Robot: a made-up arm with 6 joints. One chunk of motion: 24 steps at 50 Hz.
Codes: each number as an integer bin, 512 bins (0 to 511) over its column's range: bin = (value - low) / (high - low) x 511, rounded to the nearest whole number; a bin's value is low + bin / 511 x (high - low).
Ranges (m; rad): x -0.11..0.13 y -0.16..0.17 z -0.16..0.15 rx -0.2..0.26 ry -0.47..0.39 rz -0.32..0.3
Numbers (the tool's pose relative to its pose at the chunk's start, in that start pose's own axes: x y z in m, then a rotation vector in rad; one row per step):
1: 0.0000 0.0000 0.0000 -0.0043 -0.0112 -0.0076
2: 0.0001 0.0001 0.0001 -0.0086 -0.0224 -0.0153
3: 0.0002 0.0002 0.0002 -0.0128 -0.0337 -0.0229
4: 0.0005 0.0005 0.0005 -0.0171 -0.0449 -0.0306
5: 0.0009 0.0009 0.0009 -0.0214 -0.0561 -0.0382
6: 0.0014 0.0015 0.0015 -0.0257 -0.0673 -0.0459
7: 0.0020 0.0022 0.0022 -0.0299 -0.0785 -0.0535
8: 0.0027 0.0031 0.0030 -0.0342 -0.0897 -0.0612
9: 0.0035 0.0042 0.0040 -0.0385 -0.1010 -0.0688
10: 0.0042 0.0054 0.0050 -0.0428 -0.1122 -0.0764
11: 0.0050 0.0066 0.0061 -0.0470 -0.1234 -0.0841
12: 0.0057 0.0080 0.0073 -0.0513 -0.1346 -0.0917
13: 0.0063 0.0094 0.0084 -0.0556 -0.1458 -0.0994
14: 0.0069 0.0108 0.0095 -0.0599 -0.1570 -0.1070
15: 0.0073 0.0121 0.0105 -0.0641 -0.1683 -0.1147
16: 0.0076 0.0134 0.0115 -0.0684 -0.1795 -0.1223
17: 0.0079 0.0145 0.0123 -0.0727 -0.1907 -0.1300
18: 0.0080 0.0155 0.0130 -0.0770 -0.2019 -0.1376
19: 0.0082 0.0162 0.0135 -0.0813 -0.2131 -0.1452
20: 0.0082 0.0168 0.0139 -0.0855 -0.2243 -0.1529
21: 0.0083 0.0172 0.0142 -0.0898 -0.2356 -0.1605
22: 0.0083 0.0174 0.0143 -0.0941 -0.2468 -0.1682
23: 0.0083 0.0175 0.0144 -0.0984 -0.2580 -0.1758
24: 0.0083 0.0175 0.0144 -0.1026 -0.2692 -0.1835
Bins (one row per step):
1: 234 248 264 217 273 257
2: 234 248 264 213 266 251
3: 235 248 264 208 259 245
4: 235 249 265 203 253 239
5: 236 249 265 198 246 232
6: 237 250 266 194 239 226
7: 238 251 267 189 233 220
8: 240 253 269 184 226 213
9: 242 254 270 179 219 207
10: 243 256 272 175 213 201
11: 245 258 274 170 206 194
12: 246 260 276 165 199 188
13: 248 262 278 160 193 182
14: 249 264 279 156 186 176
15: 250 266 281 151 179 169
16: 250 269 283 146 173 163
17: 251 270 284 141 166 157
18: 251 272 285 137 159 150
19: 252 273 286 132 153 144
20: 252 274 287 127 146 138
21: 252 274 287 122 139 131
22: 252 275 287 118 133 125
23: 252 275 287 113 126 119
24: 252 275 287 108 119 113

